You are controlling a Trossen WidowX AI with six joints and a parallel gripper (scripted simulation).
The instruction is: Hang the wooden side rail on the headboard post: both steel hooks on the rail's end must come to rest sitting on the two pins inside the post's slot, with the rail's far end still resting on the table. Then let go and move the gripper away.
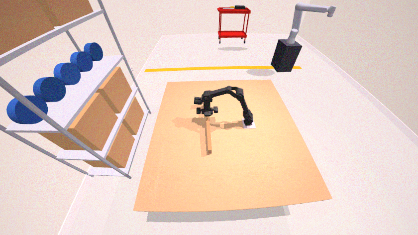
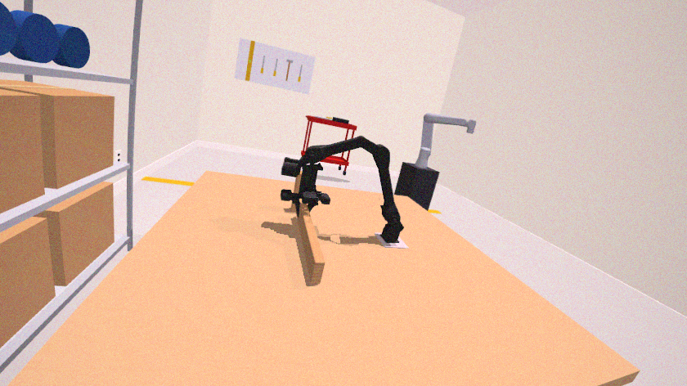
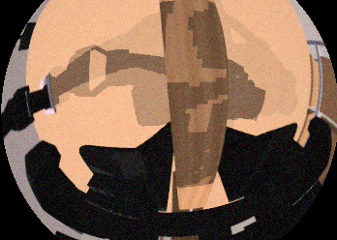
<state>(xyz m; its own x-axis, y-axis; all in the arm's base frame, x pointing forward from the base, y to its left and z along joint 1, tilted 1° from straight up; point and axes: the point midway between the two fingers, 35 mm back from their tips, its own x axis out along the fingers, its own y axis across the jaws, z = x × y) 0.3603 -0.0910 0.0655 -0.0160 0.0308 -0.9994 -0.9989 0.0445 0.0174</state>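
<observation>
My gripper tip is now 1 cm past the wooden headboard post, 16 cm to the left of it and 4 cm below it.
</observation>
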